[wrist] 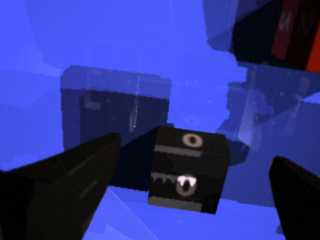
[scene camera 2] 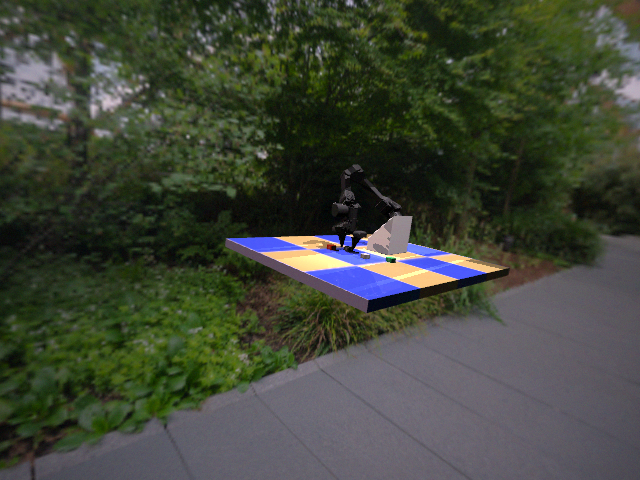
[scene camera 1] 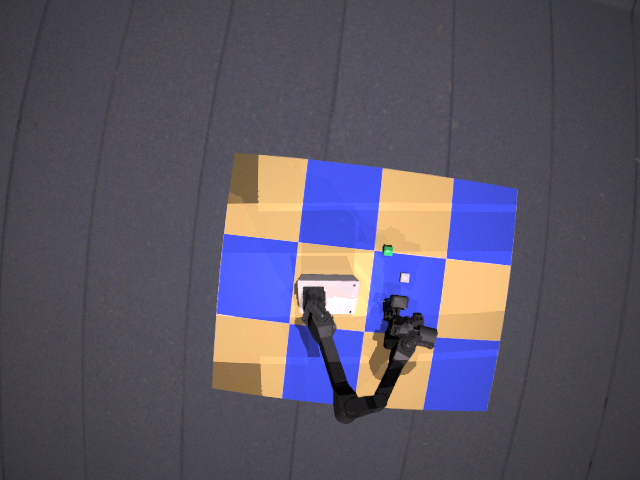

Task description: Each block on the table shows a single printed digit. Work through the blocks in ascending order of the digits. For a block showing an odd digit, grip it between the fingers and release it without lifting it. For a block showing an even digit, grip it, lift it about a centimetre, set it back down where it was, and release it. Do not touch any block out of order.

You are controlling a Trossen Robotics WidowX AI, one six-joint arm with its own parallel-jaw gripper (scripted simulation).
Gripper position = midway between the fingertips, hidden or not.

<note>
My gripper (scene camera 1: pixel 390 316) is open, holding nothing. Also in view: a black block (wrist: pixel 188 170).
My gripper shows as well in the wrist view (wrist: pixel 196 153).
</note>
